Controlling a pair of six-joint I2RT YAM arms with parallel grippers.
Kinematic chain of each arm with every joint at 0, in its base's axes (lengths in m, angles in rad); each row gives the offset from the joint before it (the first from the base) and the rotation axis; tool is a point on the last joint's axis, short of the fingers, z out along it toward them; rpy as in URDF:
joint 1: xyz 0 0 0.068 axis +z
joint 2: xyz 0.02 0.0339 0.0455 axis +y
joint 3: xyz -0.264 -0.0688 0 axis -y
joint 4: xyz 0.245 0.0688 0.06 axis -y
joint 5: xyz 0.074 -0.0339 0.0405 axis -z
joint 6: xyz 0.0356 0 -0.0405 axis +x
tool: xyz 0 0 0 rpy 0 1.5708 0
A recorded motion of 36 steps. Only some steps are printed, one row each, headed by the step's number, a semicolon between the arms.
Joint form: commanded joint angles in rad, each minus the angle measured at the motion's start. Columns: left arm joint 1, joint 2, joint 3, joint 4, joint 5, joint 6; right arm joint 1, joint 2, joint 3, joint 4, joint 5, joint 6.
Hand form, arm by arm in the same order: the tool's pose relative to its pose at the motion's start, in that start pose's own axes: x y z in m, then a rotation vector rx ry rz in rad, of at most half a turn. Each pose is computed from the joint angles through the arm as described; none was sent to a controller.
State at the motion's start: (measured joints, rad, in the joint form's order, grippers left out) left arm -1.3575 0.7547 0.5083 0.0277 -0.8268 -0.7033; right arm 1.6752 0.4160 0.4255 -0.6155 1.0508 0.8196
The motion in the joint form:
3: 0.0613 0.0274 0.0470 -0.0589 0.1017 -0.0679; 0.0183 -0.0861 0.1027 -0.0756 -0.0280 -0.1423
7: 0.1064 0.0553 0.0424 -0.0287 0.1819 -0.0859; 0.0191 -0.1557 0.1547 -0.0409 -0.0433 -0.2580
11: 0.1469 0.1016 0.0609 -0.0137 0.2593 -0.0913; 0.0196 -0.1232 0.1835 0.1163 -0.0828 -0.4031
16: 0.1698 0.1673 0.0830 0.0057 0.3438 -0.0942; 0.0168 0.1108 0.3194 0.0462 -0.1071 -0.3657
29: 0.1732 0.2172 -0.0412 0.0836 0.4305 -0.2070; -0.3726 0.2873 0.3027 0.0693 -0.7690 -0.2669
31: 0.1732 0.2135 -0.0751 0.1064 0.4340 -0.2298; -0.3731 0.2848 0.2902 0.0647 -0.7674 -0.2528
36: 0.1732 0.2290 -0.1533 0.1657 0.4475 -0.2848; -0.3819 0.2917 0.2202 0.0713 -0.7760 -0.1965
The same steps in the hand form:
3: -0.0072 -0.0018 0.0086 0.0055 0.0566 -0.0507; -0.0312 -0.0068 -0.0180 -0.0767 -0.0186 -0.0496
7: -0.0053 -0.0002 0.0176 0.0252 0.0884 -0.0767; -0.0536 -0.0133 -0.0300 -0.1393 -0.0744 -0.0310
11: -0.0054 -0.0022 0.0281 0.0415 0.1268 -0.0837; -0.0717 -0.0005 -0.0337 -0.2145 -0.1303 -0.0468
16: -0.0010 -0.0072 0.0399 0.0708 0.1872 -0.0805; -0.0849 0.0347 -0.0264 -0.1836 -0.0442 -0.1547
29: 0.0388 0.0143 0.0458 0.0577 0.3106 -0.1479; -0.0680 0.0446 0.0294 -0.3119 0.3296 -0.0531
31: 0.0454 0.0205 0.0445 0.0518 0.3184 -0.1670; -0.0641 0.0430 0.0303 -0.3009 0.3417 -0.0462
36: 0.0642 0.0356 0.0432 0.0294 0.3504 -0.2051; -0.0424 0.0368 0.0386 -0.2555 0.4038 -0.0206

